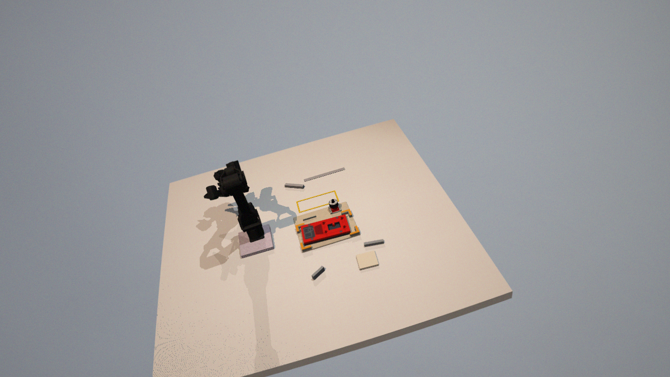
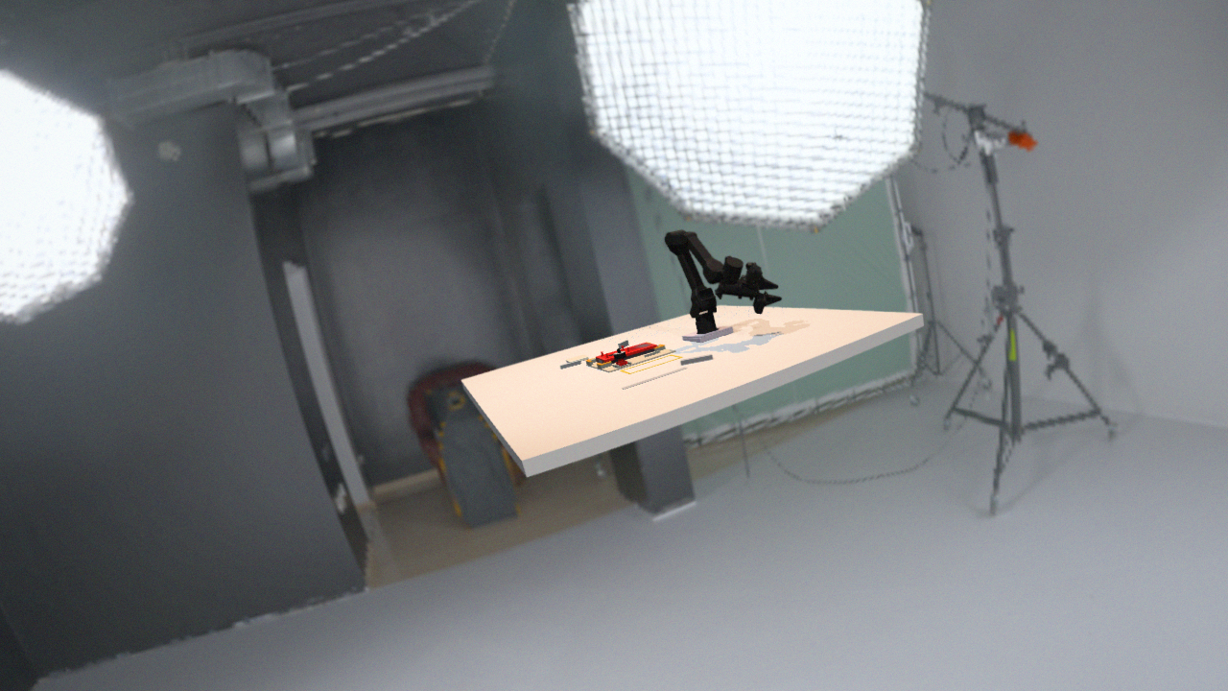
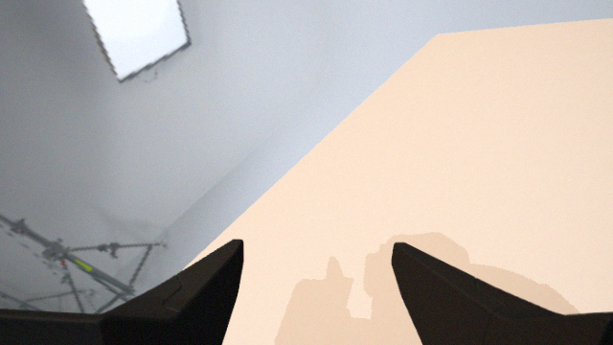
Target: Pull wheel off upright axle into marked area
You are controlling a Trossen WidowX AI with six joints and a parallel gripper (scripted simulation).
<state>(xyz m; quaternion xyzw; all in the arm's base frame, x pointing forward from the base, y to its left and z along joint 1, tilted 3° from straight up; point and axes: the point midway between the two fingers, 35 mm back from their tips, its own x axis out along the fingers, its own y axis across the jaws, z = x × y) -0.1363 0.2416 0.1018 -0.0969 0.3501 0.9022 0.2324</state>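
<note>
My gripper tip is now 530 mm short of the wheel, 230 mm to the left of it and 90 mm above it. Also, from my gripper tip: tan tile: 560 mm ahead, 580 mm to the right, 120 mm below.
</note>
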